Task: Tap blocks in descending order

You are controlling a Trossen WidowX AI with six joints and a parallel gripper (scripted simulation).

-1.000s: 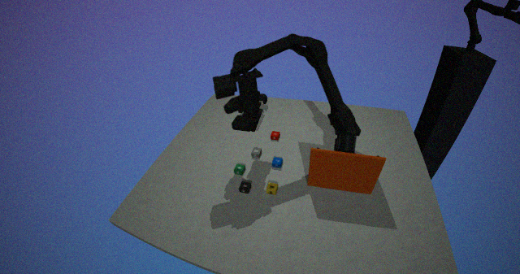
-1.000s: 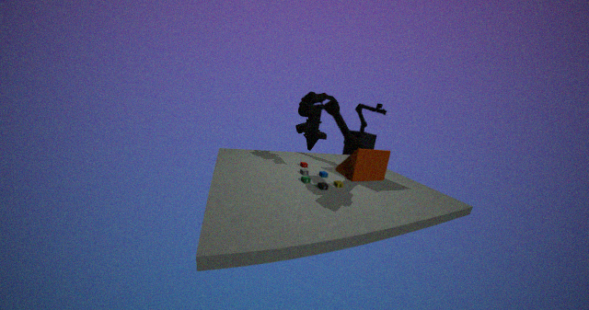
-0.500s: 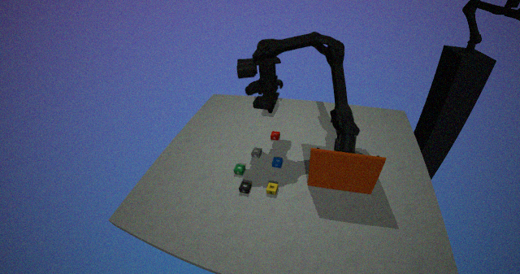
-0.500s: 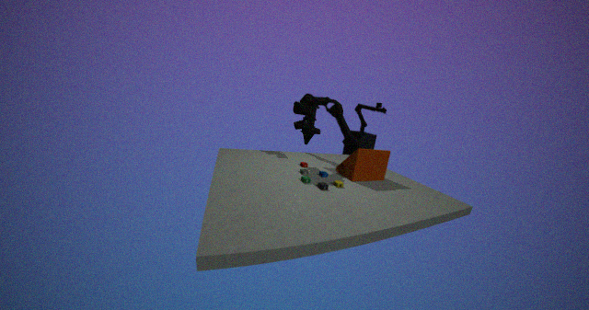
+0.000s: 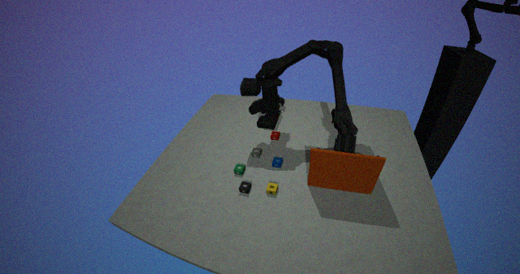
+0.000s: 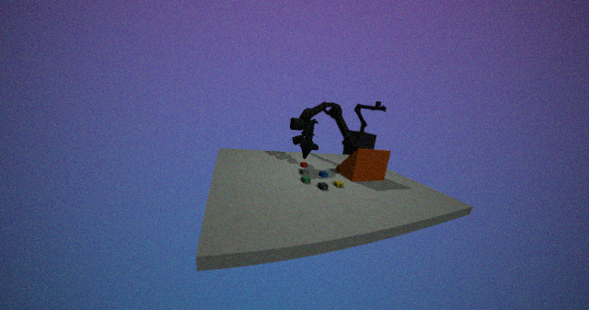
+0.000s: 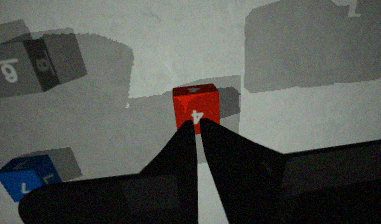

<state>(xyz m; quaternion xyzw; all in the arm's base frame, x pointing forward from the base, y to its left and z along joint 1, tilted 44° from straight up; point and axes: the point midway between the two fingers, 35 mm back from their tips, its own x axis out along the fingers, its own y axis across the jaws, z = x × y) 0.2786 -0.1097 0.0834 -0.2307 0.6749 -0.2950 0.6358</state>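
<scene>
Right now my gripper tip is 10 mm past the red block and 40 mm above it. Round my gripper tip: grey block (50 mm ahead, 110 mm to the left, 40 mm below); then green block (80 mm ahead, 200 mm to the left, 40 mm below); then blue block (40 mm behind, 150 mm to the left, 40 mm below).
</scene>
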